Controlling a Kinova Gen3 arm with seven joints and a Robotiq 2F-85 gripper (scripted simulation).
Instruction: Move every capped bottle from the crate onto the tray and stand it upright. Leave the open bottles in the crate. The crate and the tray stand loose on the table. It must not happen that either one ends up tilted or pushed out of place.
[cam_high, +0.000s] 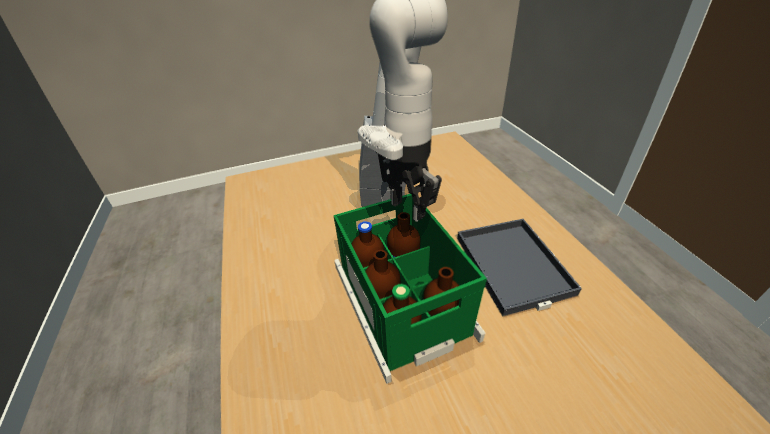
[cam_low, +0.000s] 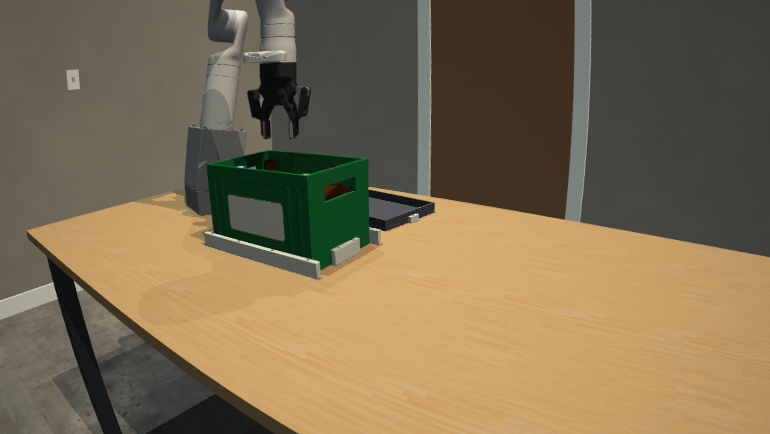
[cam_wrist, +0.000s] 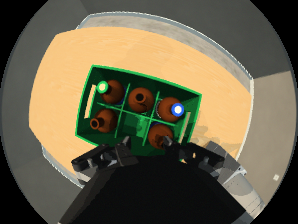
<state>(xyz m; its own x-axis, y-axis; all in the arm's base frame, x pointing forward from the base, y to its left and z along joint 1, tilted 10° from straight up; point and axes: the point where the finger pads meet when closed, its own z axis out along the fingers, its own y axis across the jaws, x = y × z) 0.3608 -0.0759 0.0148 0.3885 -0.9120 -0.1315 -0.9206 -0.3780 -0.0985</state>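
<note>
The green crate is 4 cm ahead of my hand, 2 cm to the right of it and 15 cm below it. From my hand the other things lie so: dark tray 3 cm ahead, 26 cm to the left, 22 cm below.
</note>
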